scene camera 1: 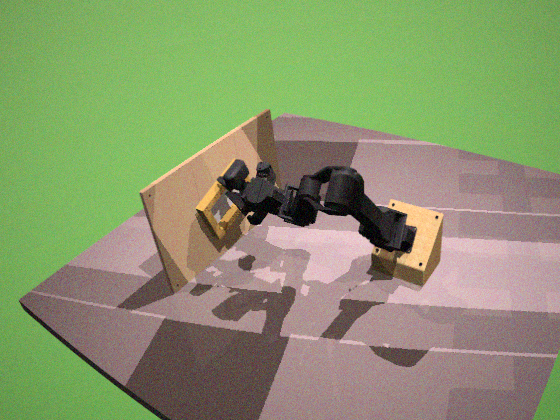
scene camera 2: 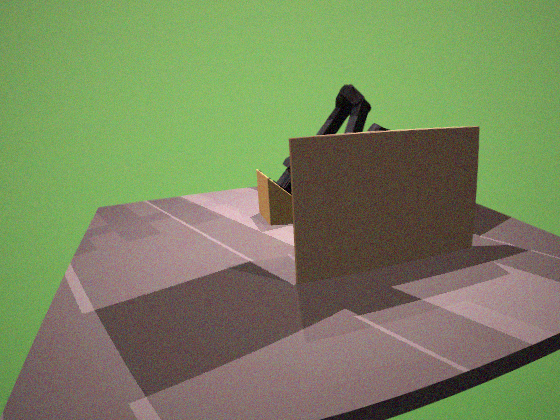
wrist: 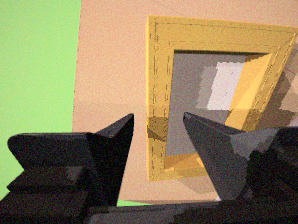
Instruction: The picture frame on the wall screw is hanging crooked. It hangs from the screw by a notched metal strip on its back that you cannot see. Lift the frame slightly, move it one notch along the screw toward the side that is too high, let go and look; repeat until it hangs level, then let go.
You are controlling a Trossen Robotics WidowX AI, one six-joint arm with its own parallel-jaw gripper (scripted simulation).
picture frame: scene camera 1; wrist; not seen in scene camera 2 (hidden by a tan wall panel)
same spot on tan wall panel: (wrist: 110,80) = (scene camera 1: 214,160)
same spot on picture frame: (wrist: 223,70) = (scene camera 1: 236,190)
